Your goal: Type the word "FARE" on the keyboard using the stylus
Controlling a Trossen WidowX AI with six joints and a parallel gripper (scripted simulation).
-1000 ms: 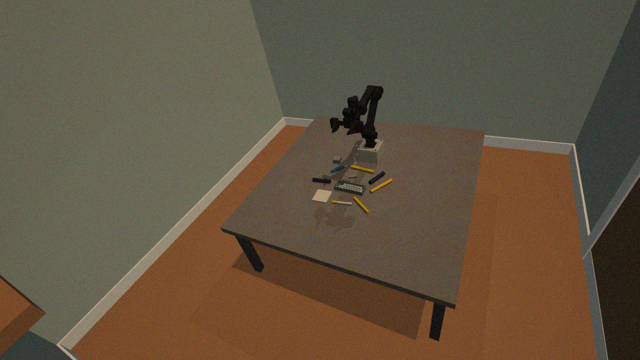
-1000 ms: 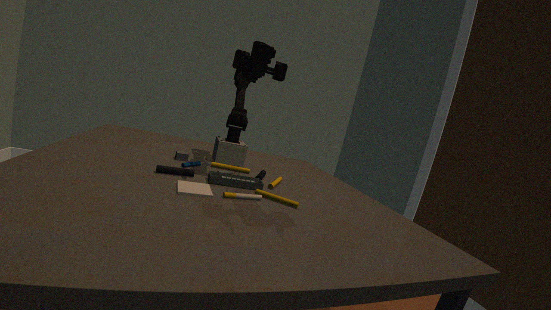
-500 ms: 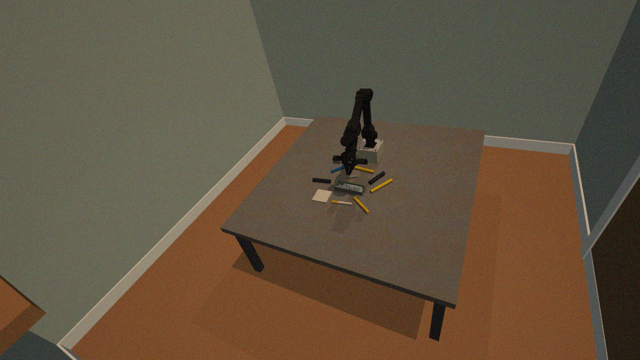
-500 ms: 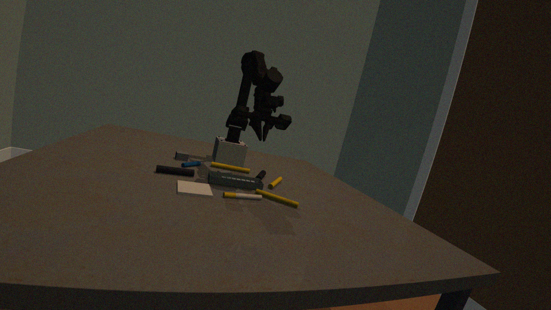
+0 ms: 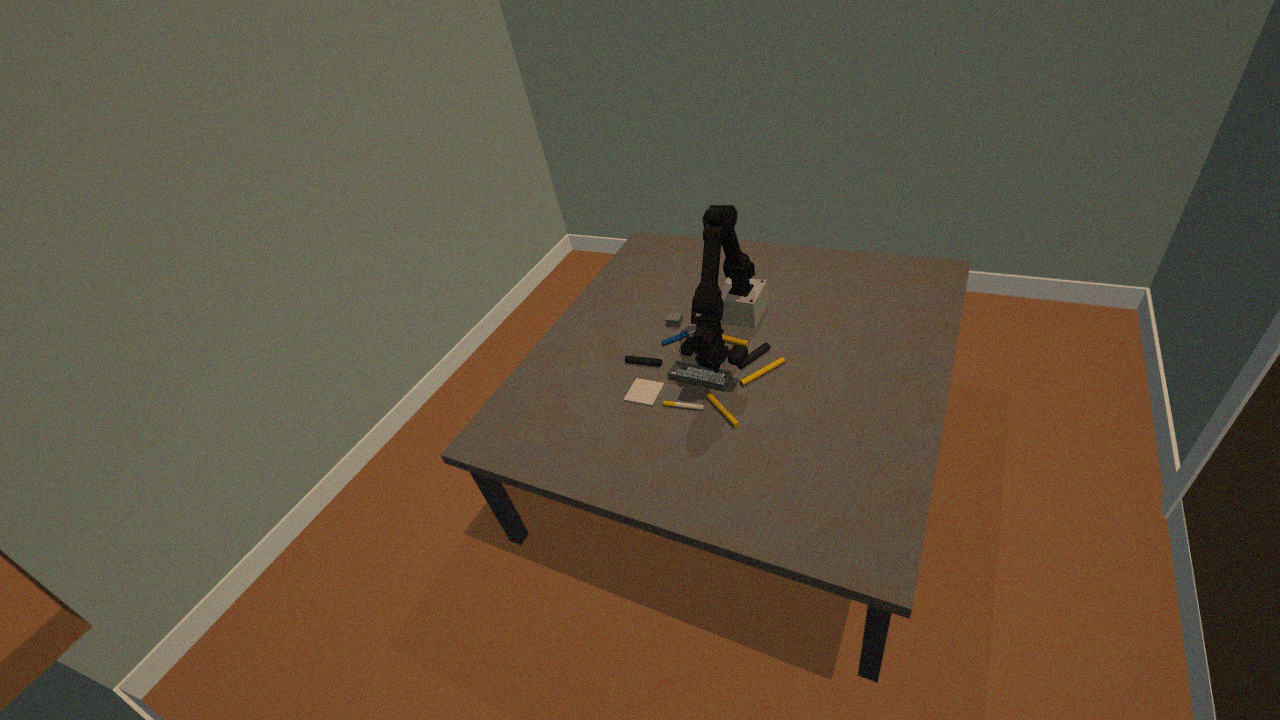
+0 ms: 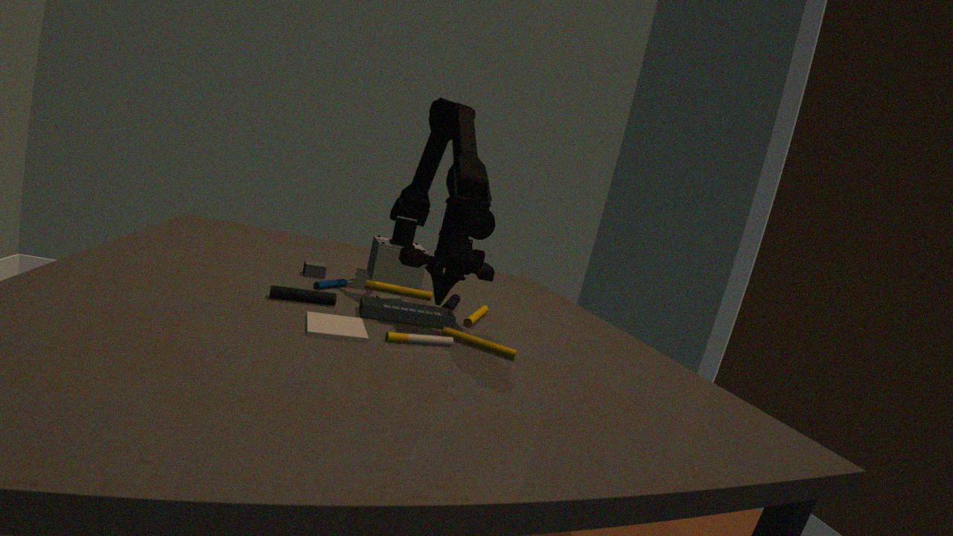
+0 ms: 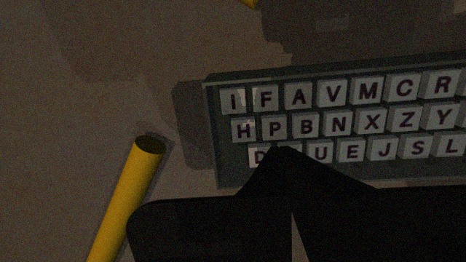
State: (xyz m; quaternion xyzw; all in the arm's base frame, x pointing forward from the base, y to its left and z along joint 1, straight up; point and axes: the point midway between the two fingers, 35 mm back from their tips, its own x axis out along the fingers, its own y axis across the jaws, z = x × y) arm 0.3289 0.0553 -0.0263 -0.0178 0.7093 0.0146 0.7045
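My gripper tip is 16 cm past the blue stylus, 19 cm to the left of it and 3 cm above it. Also, from my gripper tip: white card (12 cm ahead, 19 cm to the right, 3 cm below); white-and-yellow stick (13 cm ahead, 6 cm to the right, 3 cm below).
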